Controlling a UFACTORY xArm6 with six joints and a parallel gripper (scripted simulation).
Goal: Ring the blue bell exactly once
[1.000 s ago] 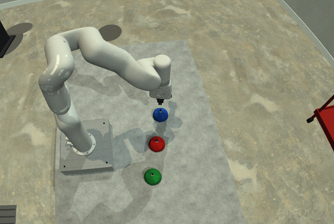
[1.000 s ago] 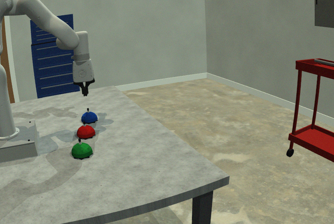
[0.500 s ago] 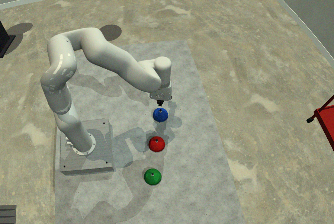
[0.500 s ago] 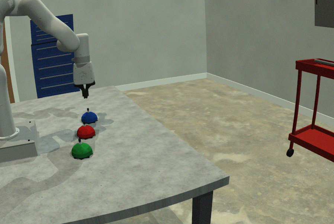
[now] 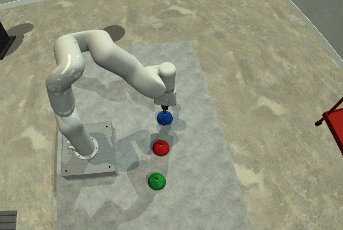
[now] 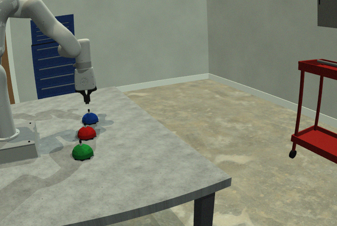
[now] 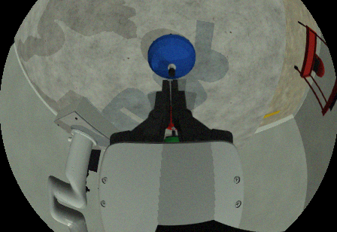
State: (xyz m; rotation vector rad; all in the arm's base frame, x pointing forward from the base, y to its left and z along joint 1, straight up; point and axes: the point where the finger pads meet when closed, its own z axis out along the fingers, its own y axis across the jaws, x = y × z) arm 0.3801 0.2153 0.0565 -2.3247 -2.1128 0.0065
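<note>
The blue bell lies 8 cm below my hand. Round my hand: green bell 3 cm behind, 35 cm to the right, 8 cm below; then red bell 1 cm behind, 17 cm to the right, 8 cm below.
</note>
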